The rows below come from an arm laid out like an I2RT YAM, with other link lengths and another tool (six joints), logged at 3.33 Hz.
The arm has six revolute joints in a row. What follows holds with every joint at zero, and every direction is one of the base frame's.
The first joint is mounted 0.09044 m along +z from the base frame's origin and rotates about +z.
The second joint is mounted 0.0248 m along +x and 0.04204 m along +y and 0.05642 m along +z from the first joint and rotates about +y.
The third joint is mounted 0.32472 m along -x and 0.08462 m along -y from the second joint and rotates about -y.
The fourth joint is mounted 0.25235 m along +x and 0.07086 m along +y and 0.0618 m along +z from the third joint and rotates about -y.
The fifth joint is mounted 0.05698 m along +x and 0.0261 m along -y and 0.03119 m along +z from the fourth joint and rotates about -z.
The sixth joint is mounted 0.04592 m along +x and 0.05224 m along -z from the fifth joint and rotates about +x.
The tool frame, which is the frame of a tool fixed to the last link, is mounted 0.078 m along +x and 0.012 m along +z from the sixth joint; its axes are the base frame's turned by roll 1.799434, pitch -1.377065 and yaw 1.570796 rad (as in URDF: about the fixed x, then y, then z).
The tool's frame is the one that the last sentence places.
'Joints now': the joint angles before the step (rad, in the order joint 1, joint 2, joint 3, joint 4, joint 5, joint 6). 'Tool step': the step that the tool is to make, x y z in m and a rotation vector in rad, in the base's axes. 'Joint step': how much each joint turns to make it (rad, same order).
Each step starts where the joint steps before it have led.
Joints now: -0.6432, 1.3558, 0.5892, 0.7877, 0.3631, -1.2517
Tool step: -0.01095, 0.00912, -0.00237, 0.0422, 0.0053, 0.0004
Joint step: 0.0036, -0.0590, -0.0186, -0.0816, 0.0032, 0.0328
